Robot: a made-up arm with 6 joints. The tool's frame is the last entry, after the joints.
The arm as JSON. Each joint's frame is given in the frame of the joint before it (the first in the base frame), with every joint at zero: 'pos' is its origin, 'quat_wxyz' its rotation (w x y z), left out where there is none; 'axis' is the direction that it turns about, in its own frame. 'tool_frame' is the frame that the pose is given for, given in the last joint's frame.
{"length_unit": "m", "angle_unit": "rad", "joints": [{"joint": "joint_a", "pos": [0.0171, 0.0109, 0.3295], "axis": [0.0, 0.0, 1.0]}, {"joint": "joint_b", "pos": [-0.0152, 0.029, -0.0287], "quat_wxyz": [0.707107, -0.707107, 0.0, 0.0], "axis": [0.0, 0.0, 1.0]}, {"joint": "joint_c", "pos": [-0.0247, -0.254, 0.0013], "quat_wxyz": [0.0, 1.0, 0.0, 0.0], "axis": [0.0, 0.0, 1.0]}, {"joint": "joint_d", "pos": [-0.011, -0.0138, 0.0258], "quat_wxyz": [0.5, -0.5, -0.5, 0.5], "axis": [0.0, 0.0, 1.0]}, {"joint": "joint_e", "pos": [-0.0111, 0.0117, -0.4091], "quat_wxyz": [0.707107, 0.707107, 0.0, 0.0], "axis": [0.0, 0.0, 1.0]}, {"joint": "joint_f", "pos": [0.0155, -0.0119, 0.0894], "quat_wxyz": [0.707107, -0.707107, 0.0, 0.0], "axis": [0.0, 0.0, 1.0]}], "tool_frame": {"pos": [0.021, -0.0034, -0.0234], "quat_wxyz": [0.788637, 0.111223, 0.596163, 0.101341]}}
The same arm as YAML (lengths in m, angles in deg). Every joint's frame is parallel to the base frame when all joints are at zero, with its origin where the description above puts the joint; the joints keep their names.
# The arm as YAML. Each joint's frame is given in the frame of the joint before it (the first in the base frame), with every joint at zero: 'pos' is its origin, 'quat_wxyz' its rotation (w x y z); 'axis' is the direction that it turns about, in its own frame. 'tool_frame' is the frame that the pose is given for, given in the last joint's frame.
length_unit: m
angle_unit: deg
joints:
  - joint: joint_a
    pos: [0.0171, 0.0109, 0.3295]
    quat_wxyz: [1.0, 0.0, 0.0, 0.0]
    axis: [0.0, 0.0, 1.0]
  - joint: joint_b
    pos: [-0.0152, 0.029, -0.0287]
    quat_wxyz: [1.0, 0.0, 0.0, 0.0]
    axis: [0.0, 1.0, 0.0]
  - joint: joint_c
    pos: [-0.0247, 0.0013, 0.254]
    quat_wxyz: [1.0, 0.0, 0.0, 0.0]
    axis: [0.0, -1.0, 0.0]
  - joint: joint_d
    pos: [-0.011, -0.0258, -0.0138]
    quat_wxyz: [1.0, 0.0, 0.0, 0.0]
    axis: [-1.0, 0.0, 0.0]
  - joint: joint_e
    pos: [0.4091, 0.0117, -0.0111]
    quat_wxyz: [1.0, 0.0, 0.0, 0.0]
    axis: [0.0, -1.0, 0.0]
  - joint: joint_f
    pos: [0.0119, -0.0894, 0.0155]
    quat_wxyz: [1.0, 0.0, 0.0, 0.0]
    axis: [-1.0, 0.0, 0.0]
tool_frame:
  pos: [0.0234, -0.0034, 0.021]
  quat_wxyz: [0.979202, 0.006988, -0.1361, 0.150306]

